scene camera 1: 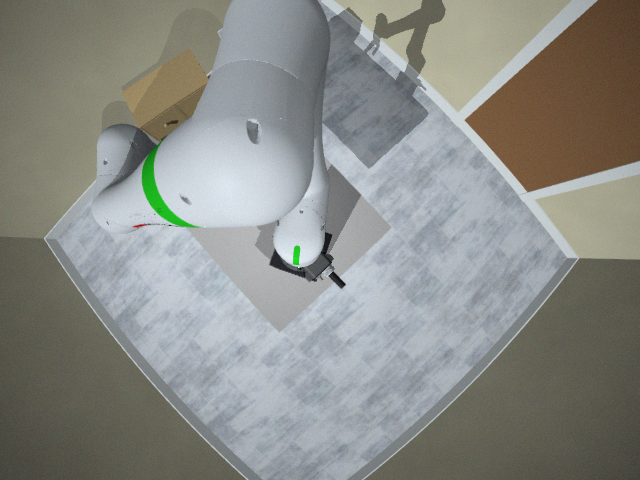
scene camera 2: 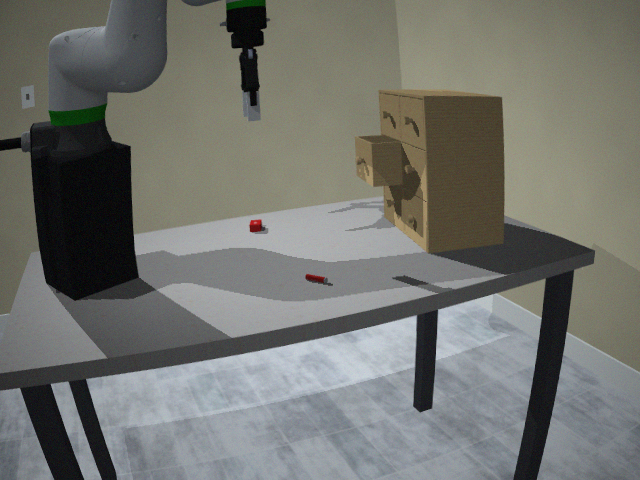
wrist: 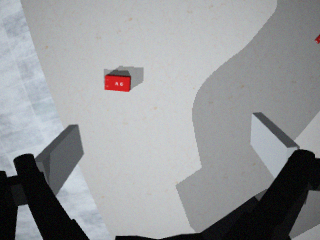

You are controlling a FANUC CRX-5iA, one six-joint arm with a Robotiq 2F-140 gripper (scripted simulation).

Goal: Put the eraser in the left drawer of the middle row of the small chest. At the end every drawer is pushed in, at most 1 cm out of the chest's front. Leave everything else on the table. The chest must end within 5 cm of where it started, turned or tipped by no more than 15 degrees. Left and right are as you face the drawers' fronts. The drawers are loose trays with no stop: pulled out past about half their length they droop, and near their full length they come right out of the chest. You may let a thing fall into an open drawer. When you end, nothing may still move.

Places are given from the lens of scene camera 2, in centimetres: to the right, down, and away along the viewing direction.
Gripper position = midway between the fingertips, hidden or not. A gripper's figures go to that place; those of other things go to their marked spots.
gripper (scene camera 2: 251, 118): -15, -27, 131
wooden chest (scene camera 2: 464, 138): 30, -21, 118
